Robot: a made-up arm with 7 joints.
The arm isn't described. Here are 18 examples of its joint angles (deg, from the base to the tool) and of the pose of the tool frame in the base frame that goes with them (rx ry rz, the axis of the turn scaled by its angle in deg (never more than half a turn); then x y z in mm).
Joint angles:
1: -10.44 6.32 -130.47 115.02 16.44 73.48 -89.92
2: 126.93 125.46 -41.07 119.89 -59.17 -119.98 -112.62
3: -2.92 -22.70 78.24 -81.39 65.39 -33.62 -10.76
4: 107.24 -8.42 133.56 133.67 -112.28 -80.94 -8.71
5: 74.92 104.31 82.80 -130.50 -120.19 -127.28 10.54
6: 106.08 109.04 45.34 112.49 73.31 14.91 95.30
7: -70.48 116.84 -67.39 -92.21 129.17 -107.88 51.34
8: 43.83 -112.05 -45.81 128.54 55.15 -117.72 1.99
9: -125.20 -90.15 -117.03 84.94 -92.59 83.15 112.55
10: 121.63 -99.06 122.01 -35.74 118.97 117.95 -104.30
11: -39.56 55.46 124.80 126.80 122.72 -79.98 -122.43
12: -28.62 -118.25 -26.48 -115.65 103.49 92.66 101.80
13: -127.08 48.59 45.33 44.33 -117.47 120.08 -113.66
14: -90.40 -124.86 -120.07 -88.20 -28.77 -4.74 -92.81
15: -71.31 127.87 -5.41 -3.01 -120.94 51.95 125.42
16: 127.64 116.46 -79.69 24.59 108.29 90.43 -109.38
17: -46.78 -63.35 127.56 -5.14 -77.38 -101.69 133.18
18: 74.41 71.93 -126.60 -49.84 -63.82 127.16 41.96
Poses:
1: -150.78 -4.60 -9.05 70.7 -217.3 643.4
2: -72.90 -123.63 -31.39 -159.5 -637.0 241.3
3: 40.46 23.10 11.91 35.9 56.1 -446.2
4: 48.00 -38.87 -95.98 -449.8 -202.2 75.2
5: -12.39 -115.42 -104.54 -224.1 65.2 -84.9
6: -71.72 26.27 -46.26 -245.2 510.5 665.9
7: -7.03 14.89 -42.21 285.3 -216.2 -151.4
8: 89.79 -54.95 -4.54 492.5 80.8 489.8
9: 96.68 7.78 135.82 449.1 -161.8 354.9
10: 2.36 96.79 41.31 -230.1 58.5 185.5
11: 15.77 37.09 49.21 213.5 -470.7 403.1
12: -10.07 -68.46 39.38 -380.9 -179.7 -313.0
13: 62.19 -2.94 -126.87 399.3 48.7 467.0
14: -4.34 -40.34 154.96 152.1 395.6 -324.6
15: -21.35 126.60 79.47 158.5 237.0 297.8
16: 87.02 56.12 86.36 -339.3 56.7 419.7
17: -71.73 -35.67 22.22 -482.8 159.4 353.2
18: 51.09 88.70 57.87 -93.6 402.9 -4.0
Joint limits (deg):
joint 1: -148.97..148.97
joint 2: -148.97..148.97
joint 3: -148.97..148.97
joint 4: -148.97..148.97
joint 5: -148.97..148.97
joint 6: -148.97..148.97
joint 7: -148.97..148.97
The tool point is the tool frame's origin. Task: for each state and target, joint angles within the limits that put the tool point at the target. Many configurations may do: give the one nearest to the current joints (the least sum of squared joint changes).
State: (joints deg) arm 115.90 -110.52 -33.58 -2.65 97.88 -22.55 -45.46
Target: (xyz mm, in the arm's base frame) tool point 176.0 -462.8 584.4
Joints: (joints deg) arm 107.86 -116.19 -32.13 37.27 98.70 -21.26 -38.13
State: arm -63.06 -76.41 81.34 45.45 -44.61 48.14 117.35
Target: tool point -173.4 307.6 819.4
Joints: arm -77.26 -63.15 91.46 73.60 -15.65 49.40 120.08
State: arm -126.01 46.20 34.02 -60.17 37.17 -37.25 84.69
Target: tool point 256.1 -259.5 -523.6
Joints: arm -121.91 31.75 19.27 -103.92 68.90 -37.68 89.21
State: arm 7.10 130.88 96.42 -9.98 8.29 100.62 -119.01
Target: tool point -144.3 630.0 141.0
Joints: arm -5.92 141.56 108.16 -16.69 2.69 98.94 -118.88
